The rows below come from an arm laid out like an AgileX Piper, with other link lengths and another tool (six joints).
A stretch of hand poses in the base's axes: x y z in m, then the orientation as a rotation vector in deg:
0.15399, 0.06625, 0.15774, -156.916, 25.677, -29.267
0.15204, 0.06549, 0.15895, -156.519, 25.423, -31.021
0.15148, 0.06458, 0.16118, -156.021, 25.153, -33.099
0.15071, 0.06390, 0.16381, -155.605, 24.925, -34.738
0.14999, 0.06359, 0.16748, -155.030, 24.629, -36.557
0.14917, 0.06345, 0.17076, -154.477, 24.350, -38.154
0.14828, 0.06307, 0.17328, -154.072, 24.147, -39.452
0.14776, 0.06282, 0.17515, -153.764, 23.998, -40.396
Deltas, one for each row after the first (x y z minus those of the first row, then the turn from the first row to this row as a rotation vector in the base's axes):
-0.00195, -0.00076, 0.00121, -0.096, -1.268, -0.053
-0.00251, -0.00167, 0.00344, -0.206, -2.772, -0.140
-0.00328, -0.00235, 0.00607, -0.289, -3.965, -0.201
-0.00400, -0.00266, 0.00974, -0.292, -5.325, -0.237
-0.00482, -0.00280, 0.01302, -0.267, -6.536, -0.257
-0.00571, -0.00318, 0.01554, -0.299, -7.503, -0.293
-0.00623, -0.00343, 0.01741, -0.316, -8.210, -0.319

